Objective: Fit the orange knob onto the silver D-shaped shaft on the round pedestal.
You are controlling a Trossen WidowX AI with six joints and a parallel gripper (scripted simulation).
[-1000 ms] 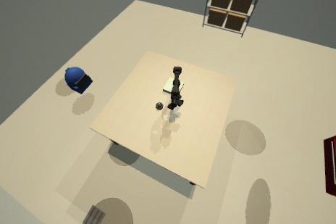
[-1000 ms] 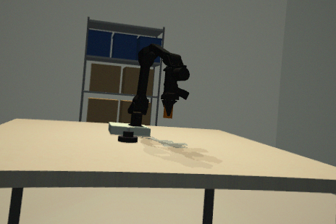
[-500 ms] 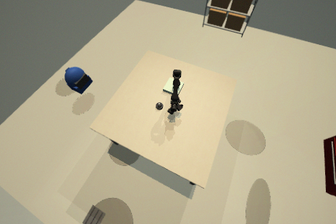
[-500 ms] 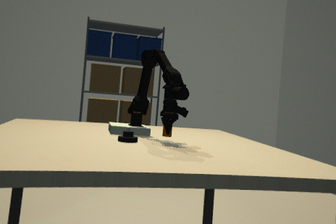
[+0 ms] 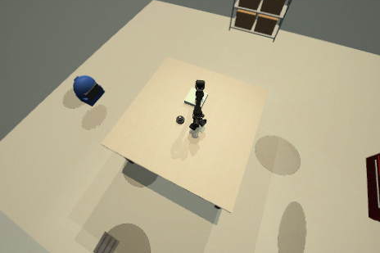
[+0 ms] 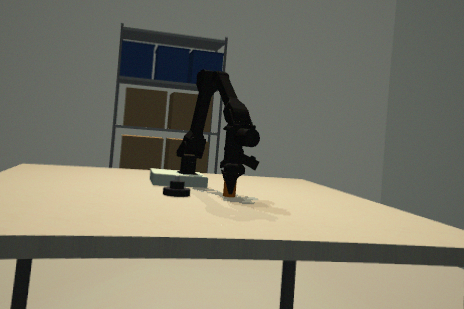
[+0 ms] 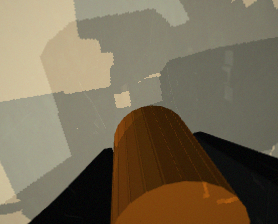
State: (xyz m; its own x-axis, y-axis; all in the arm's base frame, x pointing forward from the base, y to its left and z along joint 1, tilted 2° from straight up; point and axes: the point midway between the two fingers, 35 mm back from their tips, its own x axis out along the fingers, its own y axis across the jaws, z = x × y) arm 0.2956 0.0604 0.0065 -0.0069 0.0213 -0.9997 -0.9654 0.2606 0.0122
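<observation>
Now: gripper tip 30 mm below the orange knob. From my gripper tip the other things lie so: round pedestal: 10 mm behind, 170 mm to the right, 20 mm above.
</observation>
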